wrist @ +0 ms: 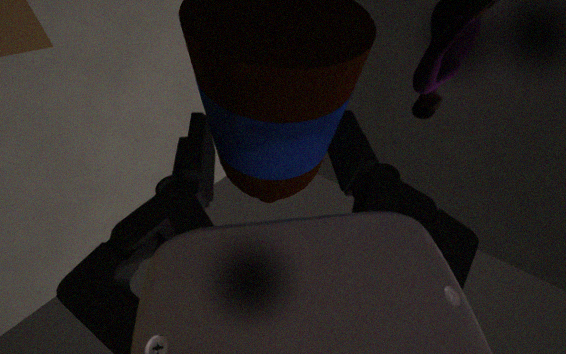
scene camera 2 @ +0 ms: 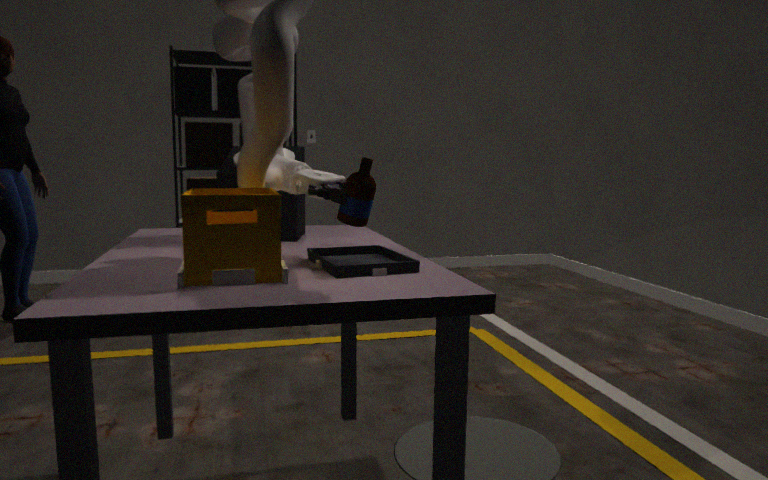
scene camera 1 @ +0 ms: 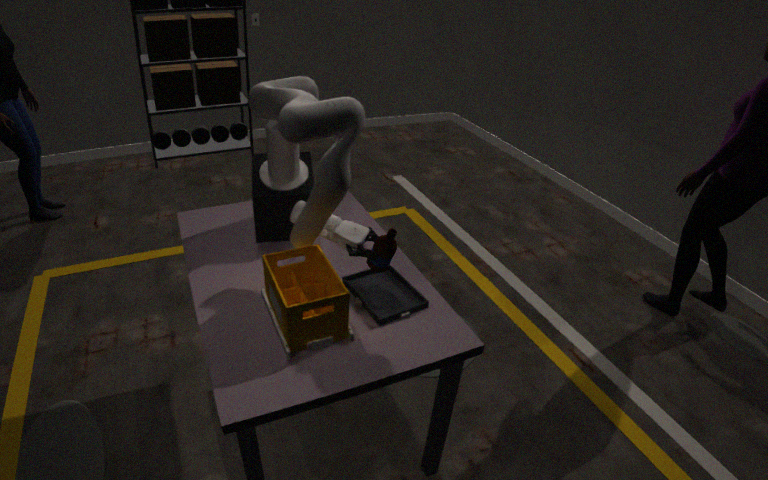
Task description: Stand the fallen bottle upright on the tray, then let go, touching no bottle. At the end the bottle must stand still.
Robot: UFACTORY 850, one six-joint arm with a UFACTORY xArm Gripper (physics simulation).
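Observation:
A dark brown bottle (scene camera 1: pixel 383 249) (scene camera 2: pixel 357 195) (wrist: pixel 276 145) with a blue band hangs in the air, neck up and leaning a little to the right in scene camera 2. My gripper (scene camera 1: pixel 370 247) (scene camera 2: pixel 345 195) (wrist: pixel 273 130) is shut on the bottle's body, one finger on each side. In the wrist view the bottle's base faces the camera. The black tray (scene camera 1: pixel 419 306) (scene camera 2: pixel 401 268) lies flat on the table; the bottle is above the level of its rim, toward its far side. No bottle shows standing on the tray.
A yellow crate (scene camera 1: pixel 317 331) (scene camera 2: pixel 232 249) with inner dividers stands left of the tray on the table (scene camera 1: pixel 249 390) (scene camera 2: pixel 107 302). The arm's dark pedestal (scene camera 1: pixel 271 212) stands behind. A person (scene camera 1: pixel 714 215) stands at the far right, another (scene camera 1: pixel 21 135) at the left.

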